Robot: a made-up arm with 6 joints. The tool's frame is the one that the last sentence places.
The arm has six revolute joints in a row. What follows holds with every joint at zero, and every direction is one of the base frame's.
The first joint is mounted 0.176 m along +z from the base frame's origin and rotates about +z.
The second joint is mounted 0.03 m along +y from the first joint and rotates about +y.
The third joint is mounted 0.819 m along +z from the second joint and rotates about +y.
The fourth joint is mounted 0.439 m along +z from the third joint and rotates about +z.
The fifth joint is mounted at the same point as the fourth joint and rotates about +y.
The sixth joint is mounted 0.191 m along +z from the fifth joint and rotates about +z.
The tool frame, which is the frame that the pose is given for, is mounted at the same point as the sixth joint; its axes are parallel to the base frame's.
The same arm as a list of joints. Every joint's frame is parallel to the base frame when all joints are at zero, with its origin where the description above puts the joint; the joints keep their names.
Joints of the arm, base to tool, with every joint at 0 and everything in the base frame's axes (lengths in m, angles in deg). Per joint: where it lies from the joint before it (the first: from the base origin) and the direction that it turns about. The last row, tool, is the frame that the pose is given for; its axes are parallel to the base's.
joint 1: axis 0 0 1 offset 0 0 0.176
joint 2: axis 0 1 0 offset 0 0.03 0
joint 3: axis 0 1 0 offset 0 0 0.819
joint 4: axis 0 0 1 offset 0 0 0.439
joint 5: axis 0 1 0 offset 0 0 0
joint 6: axis 0 0 1 offset 0 0 0.191
tool: offset 0 0 0

